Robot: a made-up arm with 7 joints. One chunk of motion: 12 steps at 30 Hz.
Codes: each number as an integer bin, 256 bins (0 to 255) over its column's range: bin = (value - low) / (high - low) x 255, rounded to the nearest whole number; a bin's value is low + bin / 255 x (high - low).
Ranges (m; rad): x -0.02..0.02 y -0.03..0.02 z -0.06..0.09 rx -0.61..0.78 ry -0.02..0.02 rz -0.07..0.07
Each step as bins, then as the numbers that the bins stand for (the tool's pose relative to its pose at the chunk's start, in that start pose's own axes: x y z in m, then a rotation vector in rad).
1 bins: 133 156 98 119 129 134
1 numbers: 0.0009 0.0006 -0.0024 0.0387 0.0002 0.0036
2 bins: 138 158 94 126 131 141
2 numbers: 0.0016 0.0010 -0.0047 0.0768 0.0005 0.0074
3 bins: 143 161 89 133 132 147
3 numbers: 0.0024 0.0016 -0.0076 0.1150 0.0007 0.0107
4 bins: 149 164 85 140 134 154
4 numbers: 0.0034 0.0022 -0.0100 0.1531 0.0010 0.0145
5 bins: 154 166 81 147 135 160
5 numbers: 0.0042 0.0025 -0.0124 0.1913 0.0012 0.0178
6 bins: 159 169 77 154 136 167
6 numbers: 0.0049 0.0031 -0.0147 0.2295 0.0013 0.0217
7 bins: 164 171 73 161 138 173
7 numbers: 0.0057 0.0035 -0.0171 0.2676 0.0016 0.0250
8 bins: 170 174 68 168 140 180
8 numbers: 0.0067 0.0041 -0.0200 0.3058 0.0020 0.0288
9 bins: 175 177 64 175 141 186
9 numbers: 0.0075 0.0047 -0.0224 0.3439 0.0021 0.0321
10 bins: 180 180 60 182 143 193
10 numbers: 0.0082 0.0053 -0.0247 0.3821 0.0024 0.0360
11 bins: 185 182 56 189 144 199
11 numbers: 0.0090 0.0057 -0.0271 0.4202 0.0026 0.0393
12 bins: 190 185 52 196 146 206
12 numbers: 0.0098 0.0063 -0.0294 0.4584 0.0029 0.0431
